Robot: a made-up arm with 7 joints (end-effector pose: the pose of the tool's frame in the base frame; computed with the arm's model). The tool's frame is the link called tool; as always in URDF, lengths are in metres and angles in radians. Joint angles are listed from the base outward.
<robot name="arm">
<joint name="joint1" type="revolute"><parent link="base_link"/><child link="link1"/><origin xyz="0 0 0" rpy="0.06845 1.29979 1.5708"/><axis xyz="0 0 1"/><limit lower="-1.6" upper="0.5" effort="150" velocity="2.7"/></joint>
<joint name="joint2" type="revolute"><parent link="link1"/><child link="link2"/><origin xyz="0.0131 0.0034 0.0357" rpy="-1.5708 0 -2.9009"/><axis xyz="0 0 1"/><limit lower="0" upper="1.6" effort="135" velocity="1.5"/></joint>
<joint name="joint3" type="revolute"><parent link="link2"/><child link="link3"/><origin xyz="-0.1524 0.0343 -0.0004" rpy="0.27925 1.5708 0"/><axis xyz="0 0 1"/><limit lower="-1.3" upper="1.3" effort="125" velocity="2.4"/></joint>
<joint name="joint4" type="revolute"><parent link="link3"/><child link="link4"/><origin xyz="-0.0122 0 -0.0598" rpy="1.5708 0 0"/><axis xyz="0 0 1"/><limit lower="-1.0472" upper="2.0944" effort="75" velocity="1.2"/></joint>
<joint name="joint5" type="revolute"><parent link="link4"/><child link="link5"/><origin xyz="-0.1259 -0.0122 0.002" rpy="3.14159 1.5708 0"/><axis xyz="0 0 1"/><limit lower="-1.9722" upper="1.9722" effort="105" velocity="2.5"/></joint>
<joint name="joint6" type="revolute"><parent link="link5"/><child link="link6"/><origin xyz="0 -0.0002 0.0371" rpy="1.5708 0 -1.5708"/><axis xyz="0 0 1"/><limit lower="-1.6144" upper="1.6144" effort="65" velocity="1.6"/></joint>
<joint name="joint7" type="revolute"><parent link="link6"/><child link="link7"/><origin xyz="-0.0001 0.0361 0" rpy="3.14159 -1.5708 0"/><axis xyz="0 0 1"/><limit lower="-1.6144" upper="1.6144" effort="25" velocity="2.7"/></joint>
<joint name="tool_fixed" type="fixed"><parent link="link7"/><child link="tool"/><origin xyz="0 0 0" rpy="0 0 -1.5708"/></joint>
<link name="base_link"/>
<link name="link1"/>
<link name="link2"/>
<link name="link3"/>
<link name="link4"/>
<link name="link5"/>
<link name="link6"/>
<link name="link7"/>
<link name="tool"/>
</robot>
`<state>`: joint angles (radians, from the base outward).
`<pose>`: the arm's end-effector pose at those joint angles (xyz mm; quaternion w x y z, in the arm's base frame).
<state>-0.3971 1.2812 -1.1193 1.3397 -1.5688 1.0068 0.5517</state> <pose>56.7 401.0 -157.9 0.3090 0.1887 0.7200 0.5920</pose>
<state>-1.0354 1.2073 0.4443 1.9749 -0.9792 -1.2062 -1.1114</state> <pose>146.0 381.5 -105.1 0.9015 0.2092 -0.2739 0.2620</pose>
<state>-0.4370 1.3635 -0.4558 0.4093 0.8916 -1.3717 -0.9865</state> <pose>199.0 265.4 -122.5 0.0357 0.6071 0.1899 -0.7707</pose>
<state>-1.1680 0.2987 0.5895 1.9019 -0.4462 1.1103 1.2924</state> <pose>269.0 53.1 -279.2 0.3967 0.1640 0.8625 0.2679</pose>
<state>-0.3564 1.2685 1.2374 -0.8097 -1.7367 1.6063 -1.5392</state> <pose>81.7 165.4 85.1 0.5381 0.0936 0.2594 -0.7965</pose>
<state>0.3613 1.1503 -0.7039 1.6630 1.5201 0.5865 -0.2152</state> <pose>-114.5 420.3 -93.7 0.4738 -0.5827 -0.5774 0.3203</pose>
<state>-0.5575 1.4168 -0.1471 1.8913 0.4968 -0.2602 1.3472</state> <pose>29.0 438.7 -62.6 0.2097 0.8063 0.1210 0.5396</pose>
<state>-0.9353 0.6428 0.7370 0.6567 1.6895 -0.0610 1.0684</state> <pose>299.3 280.7 -78.6 0.3651 0.7037 -0.2423 0.5593</pose>
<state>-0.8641 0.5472 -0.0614 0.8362 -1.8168 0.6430 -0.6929</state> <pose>330.5 147.7 -188.2 0.6698 -0.6605 0.0526 -0.3353</pose>
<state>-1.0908 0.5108 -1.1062 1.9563 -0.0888 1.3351 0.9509</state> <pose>239.3 255.1 -196.1 0.0148 -0.7342 -0.4807 -0.4792</pose>
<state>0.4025 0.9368 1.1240 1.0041 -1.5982 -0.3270 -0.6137</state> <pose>-99.8 415.7 -115.4 0.8176 -0.0735 -0.2854 0.4947</pose>
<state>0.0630 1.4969 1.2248 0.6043 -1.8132 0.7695 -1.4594</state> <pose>105.3 378.1 100.5 0.7814 -0.1717 -0.2968 -0.5214</pose>
